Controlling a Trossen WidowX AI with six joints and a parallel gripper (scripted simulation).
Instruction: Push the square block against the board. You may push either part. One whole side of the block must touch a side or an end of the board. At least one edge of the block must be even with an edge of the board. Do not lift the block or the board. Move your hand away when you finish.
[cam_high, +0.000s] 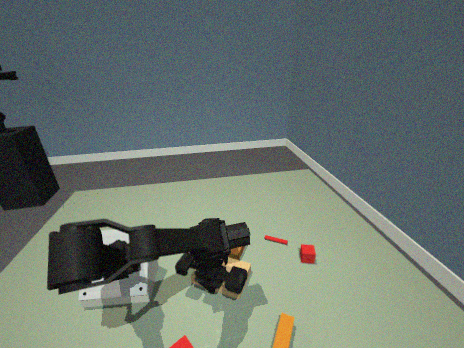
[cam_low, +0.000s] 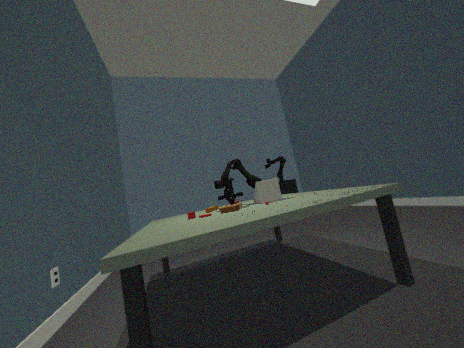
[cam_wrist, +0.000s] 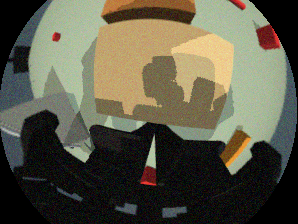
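The tan block lies 50 mm to the left of my gripper tip, 30 mm ahead of it and 10 mm above it. Also, from my gripper tip: thin red strip (250 mm ahead, 150 mm to the left); orange board (210 mm to the right, 100 mm ahead, 10 mm above).
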